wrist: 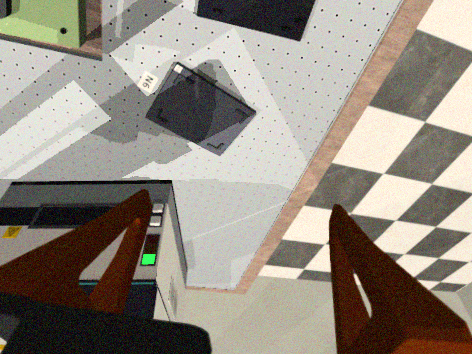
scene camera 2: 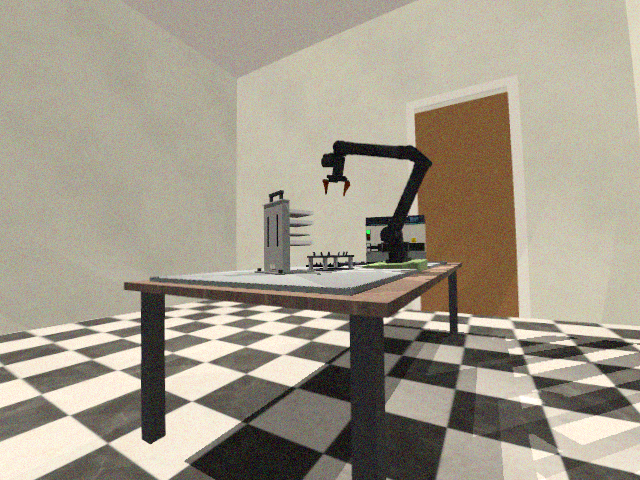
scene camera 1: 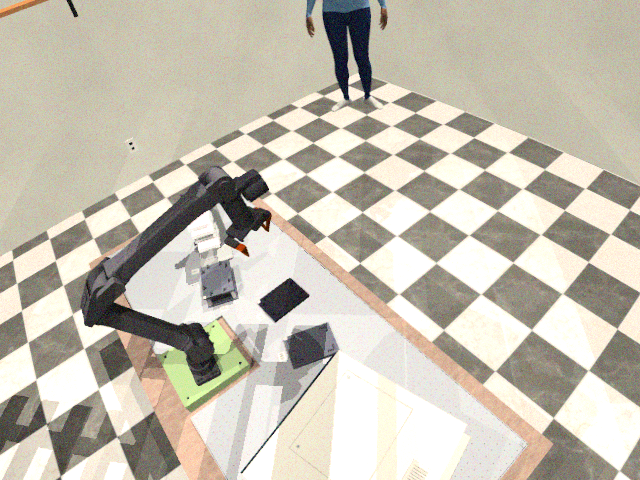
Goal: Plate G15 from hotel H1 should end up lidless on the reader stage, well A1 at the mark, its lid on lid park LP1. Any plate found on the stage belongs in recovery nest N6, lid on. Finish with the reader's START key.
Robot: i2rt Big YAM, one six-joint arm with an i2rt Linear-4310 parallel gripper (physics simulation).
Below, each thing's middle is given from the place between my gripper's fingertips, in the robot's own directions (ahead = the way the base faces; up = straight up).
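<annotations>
I see that the dark nest N6 (scene camera 1: pixel 316 343) is far below my hand, a good way to the right of it and a touch ahead of it. The reader (scene camera 2: pixel 416 250) is also far below my hand, far to the right of it and a little behind it.
</annotations>
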